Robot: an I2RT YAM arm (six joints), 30 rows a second.
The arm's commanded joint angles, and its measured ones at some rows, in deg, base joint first. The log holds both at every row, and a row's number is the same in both.
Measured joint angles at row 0:
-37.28, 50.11, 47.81, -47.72, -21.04, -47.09
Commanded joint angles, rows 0 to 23:
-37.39, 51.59, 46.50, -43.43, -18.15, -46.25
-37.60, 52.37, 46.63, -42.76, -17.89, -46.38
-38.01, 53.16, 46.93, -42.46, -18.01, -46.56
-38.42, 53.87, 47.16, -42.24, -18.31, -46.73
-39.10, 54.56, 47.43, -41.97, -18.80, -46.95
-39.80, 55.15, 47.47, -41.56, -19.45, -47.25
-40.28, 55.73, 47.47, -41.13, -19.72, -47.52
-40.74, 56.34, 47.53, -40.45, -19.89, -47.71
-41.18, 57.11, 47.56, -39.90, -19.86, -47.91
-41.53, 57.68, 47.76, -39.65, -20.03, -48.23
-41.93, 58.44, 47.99, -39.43, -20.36, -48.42
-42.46, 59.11, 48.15, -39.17, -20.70, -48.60
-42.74, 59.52, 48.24, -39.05, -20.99, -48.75
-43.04, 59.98, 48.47, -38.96, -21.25, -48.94
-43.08, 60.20, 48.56, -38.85, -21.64, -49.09
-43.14, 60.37, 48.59, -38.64, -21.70, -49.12
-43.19, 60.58, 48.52, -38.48, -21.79, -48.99
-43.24, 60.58, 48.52, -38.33, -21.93, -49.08
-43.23, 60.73, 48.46, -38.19, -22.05, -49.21
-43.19, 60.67, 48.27, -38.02, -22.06, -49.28
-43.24, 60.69, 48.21, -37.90, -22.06, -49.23
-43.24, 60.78, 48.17, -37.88, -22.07, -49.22
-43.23, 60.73, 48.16, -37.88, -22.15, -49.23
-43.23, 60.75, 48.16, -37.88, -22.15, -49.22
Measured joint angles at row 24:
-42.85, 60.66, 47.07, -38.06, -20.99, -48.62
